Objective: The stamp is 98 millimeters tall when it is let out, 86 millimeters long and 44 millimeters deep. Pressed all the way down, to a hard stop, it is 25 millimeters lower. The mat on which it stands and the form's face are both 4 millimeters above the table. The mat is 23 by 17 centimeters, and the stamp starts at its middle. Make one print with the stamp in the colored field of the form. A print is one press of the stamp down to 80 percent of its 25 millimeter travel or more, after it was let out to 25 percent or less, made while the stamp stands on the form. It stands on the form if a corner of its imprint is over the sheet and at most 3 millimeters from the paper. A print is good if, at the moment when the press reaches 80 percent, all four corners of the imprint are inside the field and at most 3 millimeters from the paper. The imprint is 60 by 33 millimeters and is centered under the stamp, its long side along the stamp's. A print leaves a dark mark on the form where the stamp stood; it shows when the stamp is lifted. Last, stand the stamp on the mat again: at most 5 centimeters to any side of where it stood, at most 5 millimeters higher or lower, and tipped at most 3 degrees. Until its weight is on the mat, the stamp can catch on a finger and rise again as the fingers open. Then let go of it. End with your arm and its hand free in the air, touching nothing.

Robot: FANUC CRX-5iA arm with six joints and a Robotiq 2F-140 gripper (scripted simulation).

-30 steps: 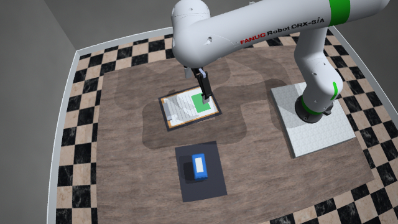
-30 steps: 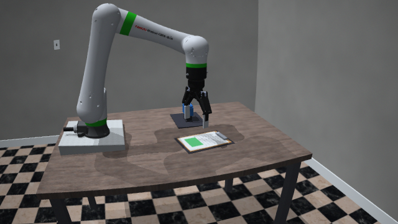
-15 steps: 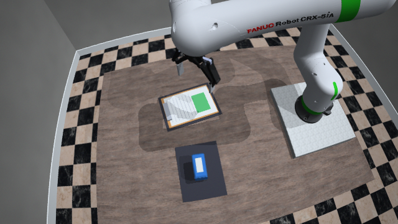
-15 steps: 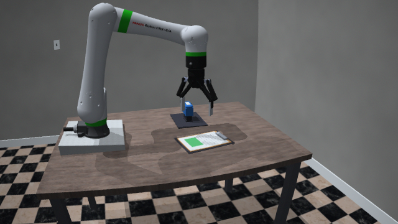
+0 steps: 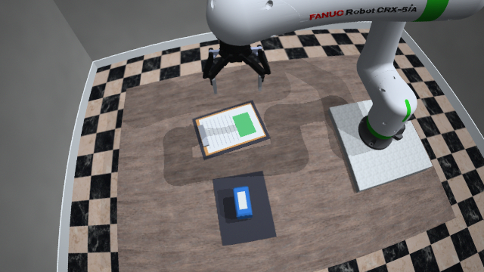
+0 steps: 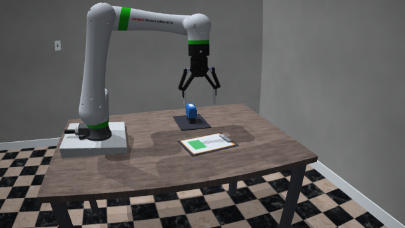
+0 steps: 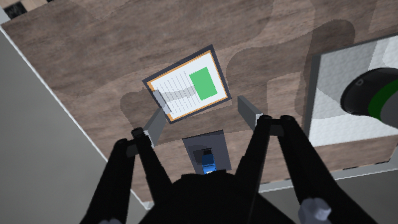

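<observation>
Right now the blue stamp is 40 mm ahead of my hand, 310 mm to the left of it and 170 mm below it. Round my hand: form: 70 mm ahead, 10 mm to the left, 220 mm below; mat: 40 mm ahead, 310 mm to the left, 220 mm below.
</observation>
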